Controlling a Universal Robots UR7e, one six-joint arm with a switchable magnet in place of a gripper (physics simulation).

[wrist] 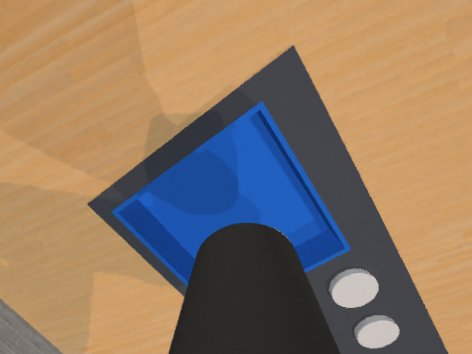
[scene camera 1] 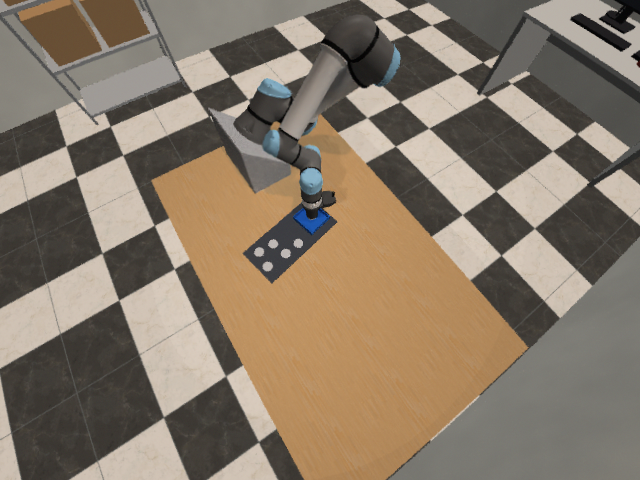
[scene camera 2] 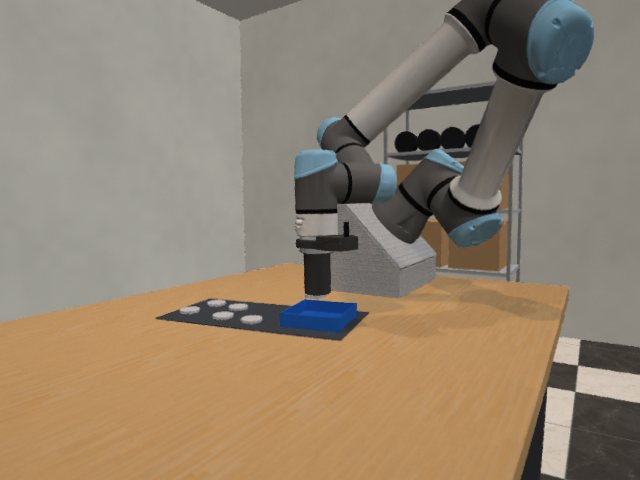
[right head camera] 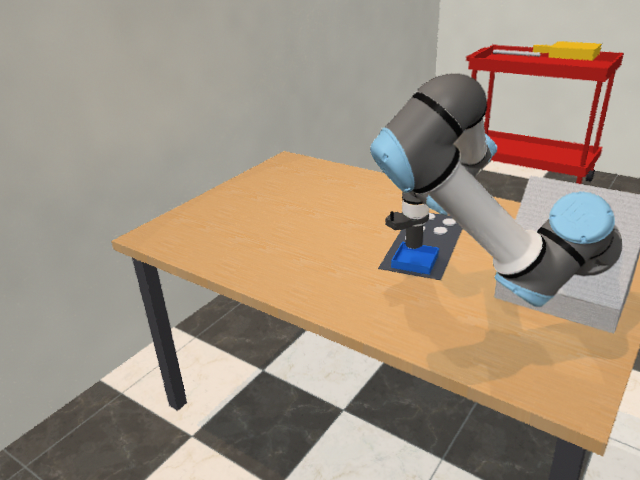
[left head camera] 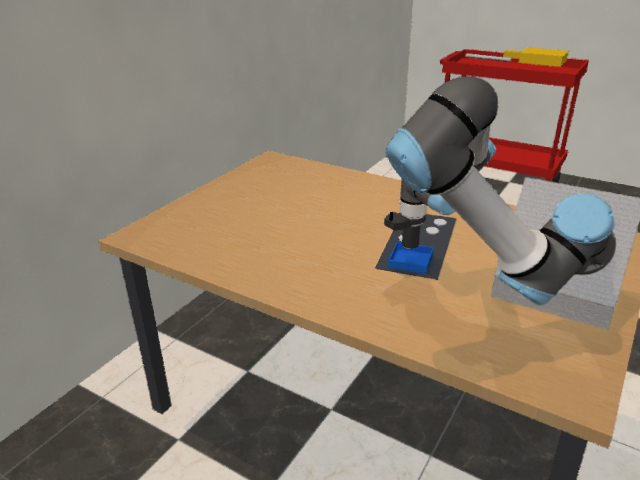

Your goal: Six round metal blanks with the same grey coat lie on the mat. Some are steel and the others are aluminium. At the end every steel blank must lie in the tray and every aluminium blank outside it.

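My magnet (left head camera: 410, 241) (right head camera: 414, 241) (scene camera 1: 312, 214) (scene camera 2: 316, 286) (wrist: 246, 240) hangs upright low over the blue tray (left head camera: 408, 264) (right head camera: 410, 265) (scene camera 2: 310, 321) (wrist: 280, 165). A thin light disc (scene camera 2: 314, 296), a blank, shows at its lower face, just above the tray's rim. Five pale round blanks (scene camera 1: 258, 252) (scene camera 1: 272, 243) (scene camera 1: 298, 243) (scene camera 1: 285, 253) (scene camera 1: 267, 266) lie apart on the dark mat (scene camera 1: 281, 266) (scene camera 2: 268, 326) (wrist: 307, 125), outside the tray. Two blanks (wrist: 355, 288) (wrist: 377, 332) show in the wrist view. The magnet hides part of the tray's floor there. The coats look alike.
The arm stands on a grey sloped pedestal (left head camera: 553, 310) (scene camera 2: 367, 268) on the wooden table (left head camera: 258, 232) (scene camera 1: 361, 335). A red cart (left head camera: 506, 72) (right head camera: 537, 67), a shelf rack (scene camera 2: 460, 95) and a white desk (scene camera 1: 560, 12) stand away from it.
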